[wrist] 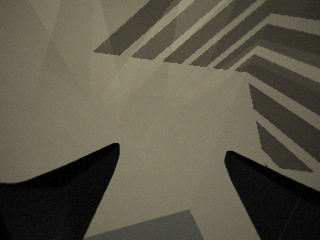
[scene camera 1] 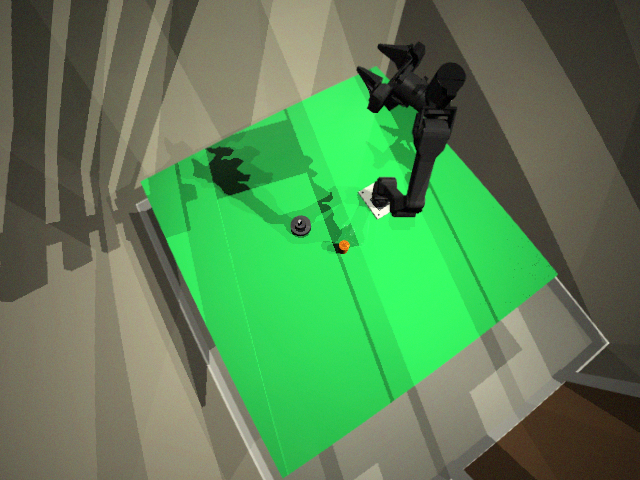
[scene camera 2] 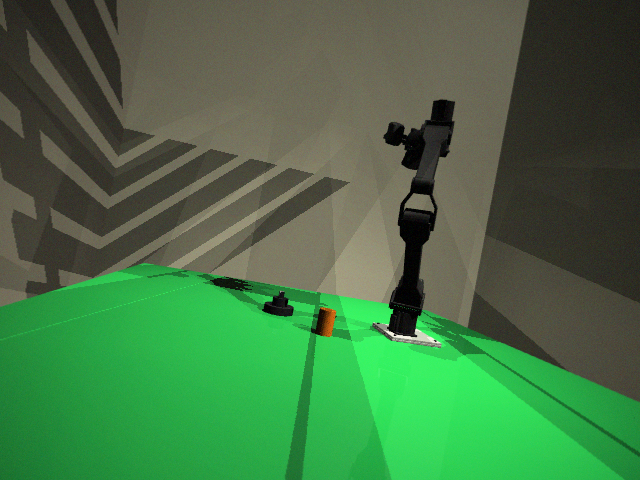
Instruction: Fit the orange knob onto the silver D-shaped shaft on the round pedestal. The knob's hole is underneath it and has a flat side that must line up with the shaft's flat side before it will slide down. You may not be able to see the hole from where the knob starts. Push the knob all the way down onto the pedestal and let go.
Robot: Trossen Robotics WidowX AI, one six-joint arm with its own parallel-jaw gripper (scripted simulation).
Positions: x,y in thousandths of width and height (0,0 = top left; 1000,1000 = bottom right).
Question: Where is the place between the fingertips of the gripper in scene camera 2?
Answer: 615,291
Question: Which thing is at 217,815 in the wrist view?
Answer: The gripper.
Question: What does the gripper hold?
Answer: Nothing.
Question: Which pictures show the gripper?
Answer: The wrist view, scene camera 1 and scene camera 2: all of them.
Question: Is the gripper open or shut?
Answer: Open.
